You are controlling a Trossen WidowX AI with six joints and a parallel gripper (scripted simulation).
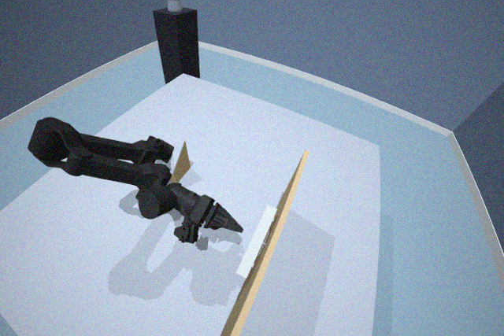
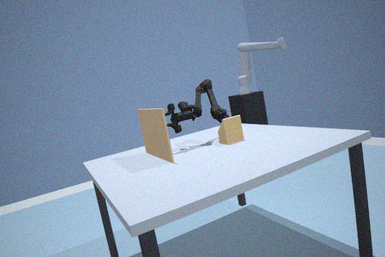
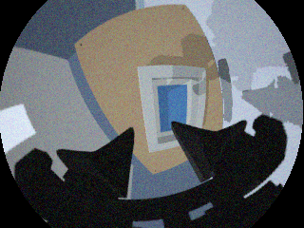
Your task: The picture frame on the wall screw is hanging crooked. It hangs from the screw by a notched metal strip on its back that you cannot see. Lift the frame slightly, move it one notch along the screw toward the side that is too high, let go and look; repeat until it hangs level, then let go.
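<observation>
Now: gripper tip 50 mm short of the picture frame, 20 mm to the right of it and 50 mm above it. From my gripper tip the other things lie so: board (60 mm ahead, 60 mm below).
</observation>
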